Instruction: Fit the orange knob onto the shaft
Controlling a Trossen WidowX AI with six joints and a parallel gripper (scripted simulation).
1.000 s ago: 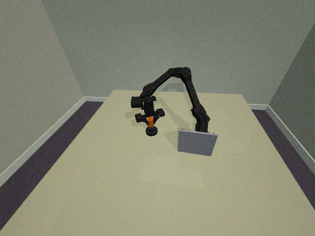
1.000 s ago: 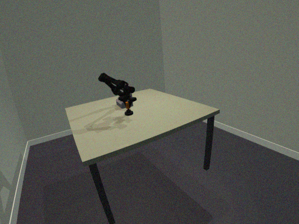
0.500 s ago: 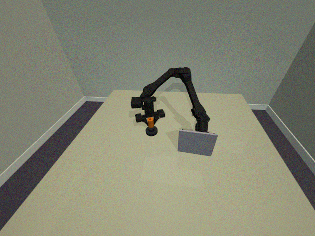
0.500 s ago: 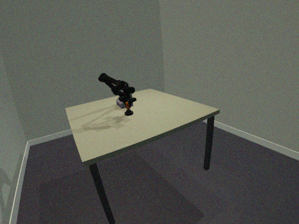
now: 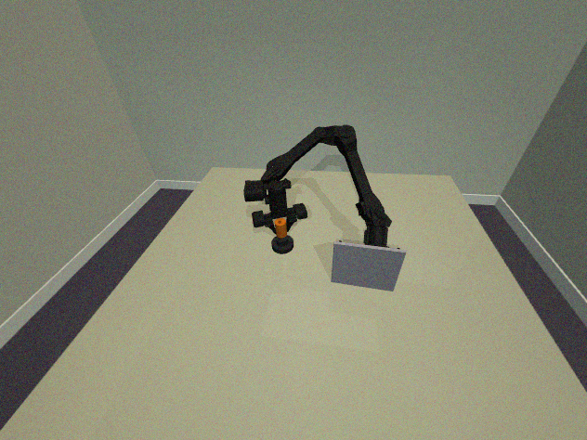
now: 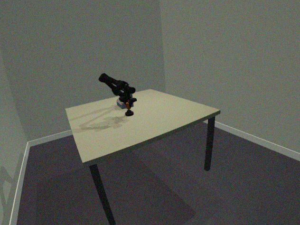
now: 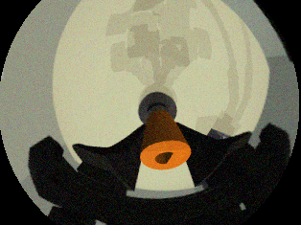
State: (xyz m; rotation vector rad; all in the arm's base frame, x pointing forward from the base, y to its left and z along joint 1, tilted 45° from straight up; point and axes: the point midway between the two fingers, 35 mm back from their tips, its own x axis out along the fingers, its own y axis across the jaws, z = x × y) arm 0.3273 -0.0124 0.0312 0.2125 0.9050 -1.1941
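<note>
My gripper tip is 2 cm below the orange knob. From my gripper tip the other things lie so: round pedestal: 4 cm below.
</note>
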